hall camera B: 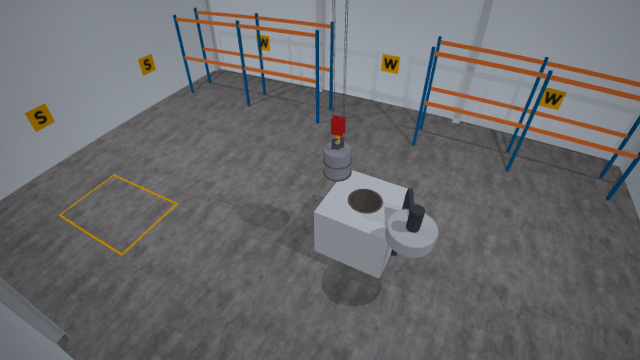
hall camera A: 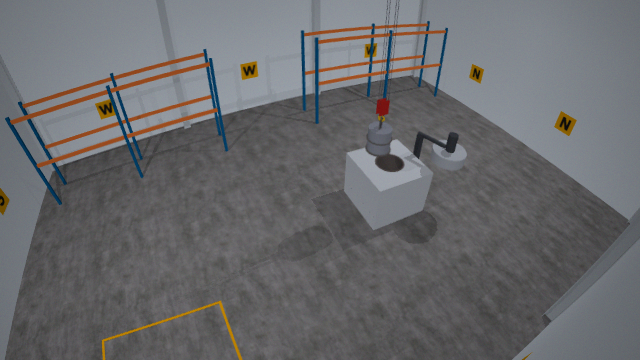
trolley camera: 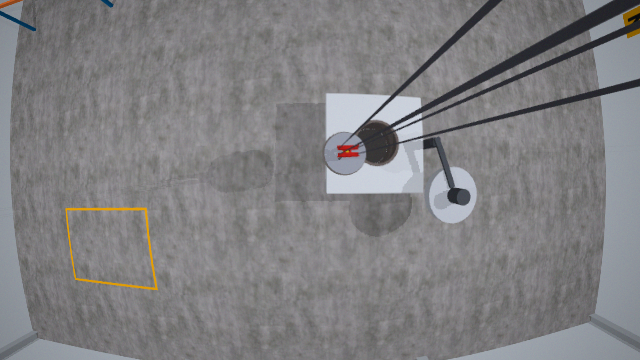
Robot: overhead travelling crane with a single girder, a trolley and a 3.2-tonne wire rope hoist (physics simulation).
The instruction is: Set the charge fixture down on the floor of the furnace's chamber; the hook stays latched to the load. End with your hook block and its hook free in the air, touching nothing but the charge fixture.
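Note:
The charge fixture [hall camera A: 379,139] [hall camera B: 337,162] [trolley camera: 334,162], a grey ribbed drum, hangs upright in the air from my hook. The red hook block [hall camera A: 382,107] [hall camera B: 338,125] is above it, and my hook [hall camera A: 381,119] [hall camera B: 338,139] is latched to the fixture's top. The furnace [hall camera A: 365,185] [hall camera B: 345,245] [trolley camera: 350,110] is a white box with a dark round chamber opening [hall camera A: 390,163] [hall camera B: 365,201] [trolley camera: 385,145] in its top. The fixture hangs higher than the furnace top; in the trolley view it overlaps the opening's left edge. The chamber floor is hard to make out.
A round white lid [hall camera A: 449,156] [hall camera B: 412,235] [trolley camera: 452,212] hangs from a dark swing arm [hall camera A: 432,139] [trolley camera: 445,162] beside the furnace. Blue and orange racks [hall camera A: 316,80] [hall camera B: 317,75] stand along the W wall. A yellow square outline [hall camera B: 146,189] [trolley camera: 106,209] lies on the floor.

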